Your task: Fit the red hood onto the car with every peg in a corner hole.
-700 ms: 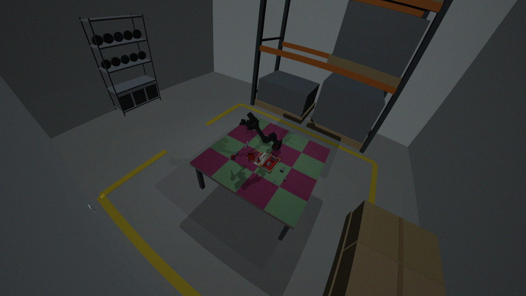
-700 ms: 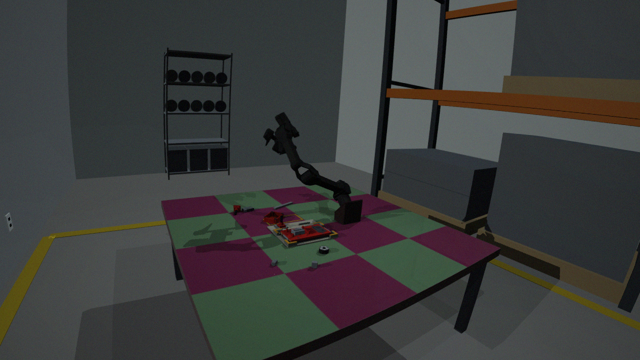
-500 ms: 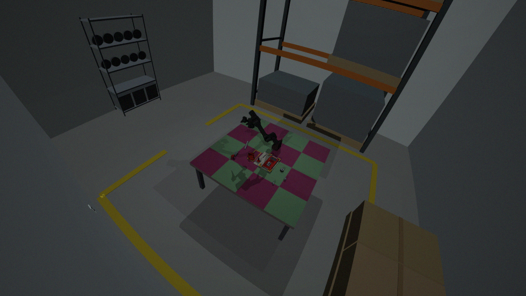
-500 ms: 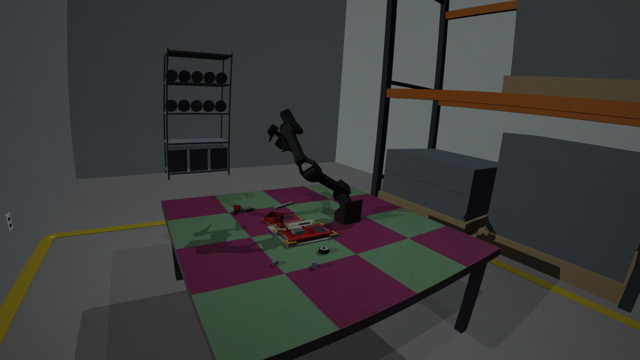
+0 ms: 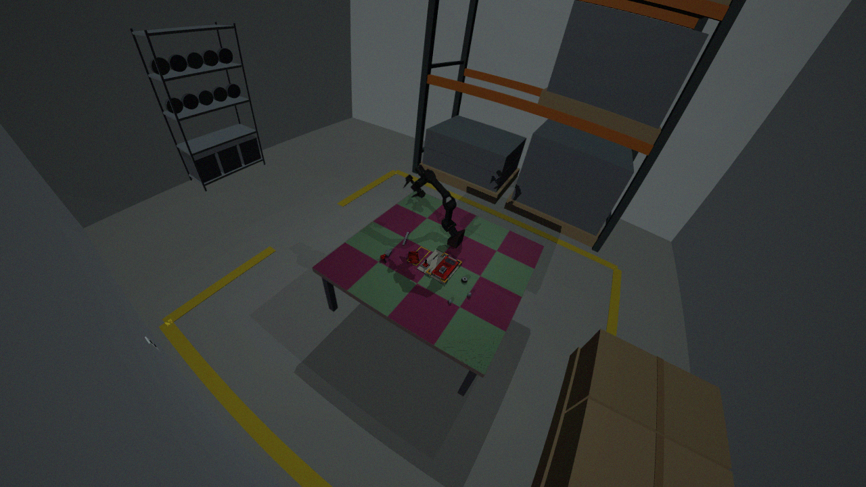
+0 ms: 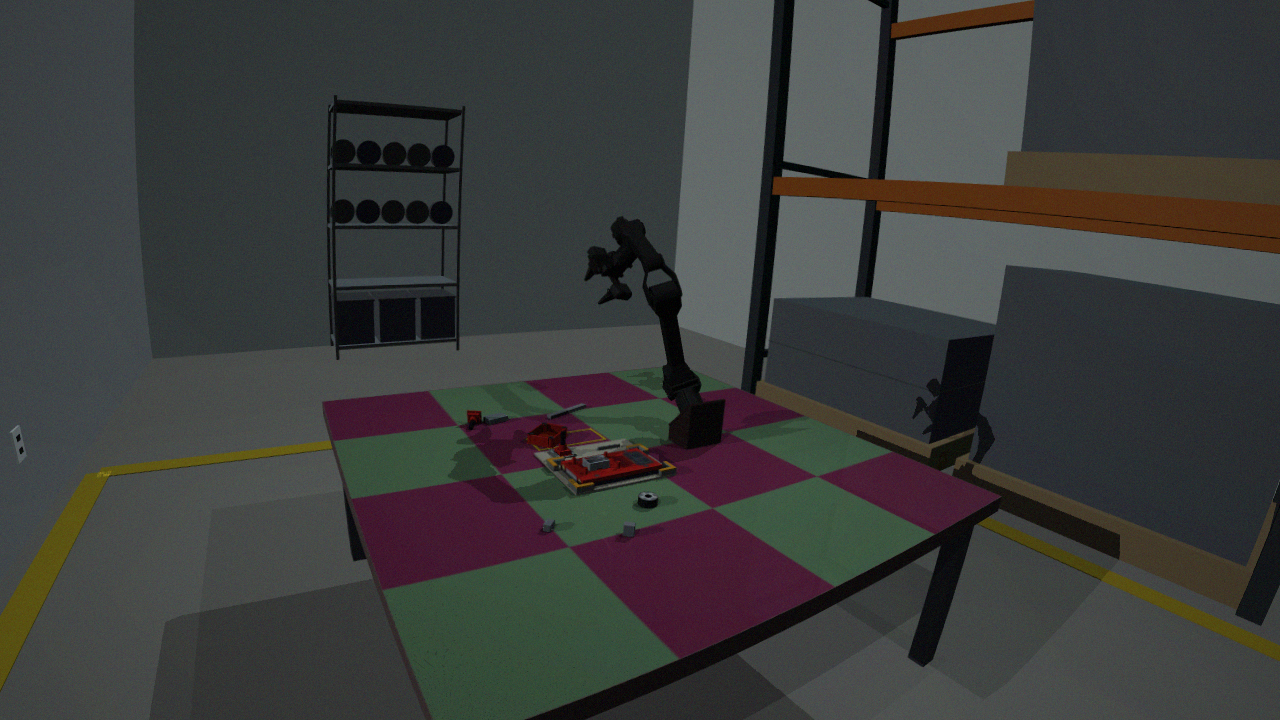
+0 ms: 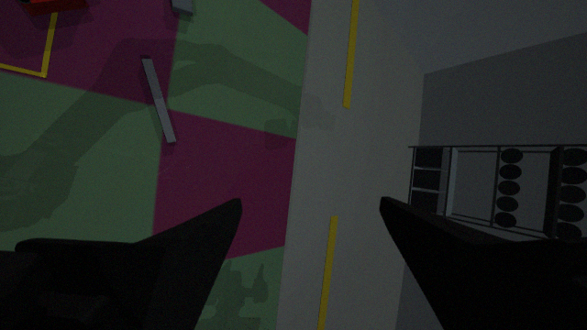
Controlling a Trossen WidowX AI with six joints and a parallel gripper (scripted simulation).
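Right now the red hood is 32 cm below my gripper tip, 28 cm ahead of it and 23 cm to the left of it. From my gripper tip the other things lie so: grey engine block 47 cm to the left, 31 cm below, 30 cm ahead; grey bar 33 cm below, 12 cm ahead, 8 cm to the left; jig 43 cm to the left, 32 cm below, 26 cm ahead.
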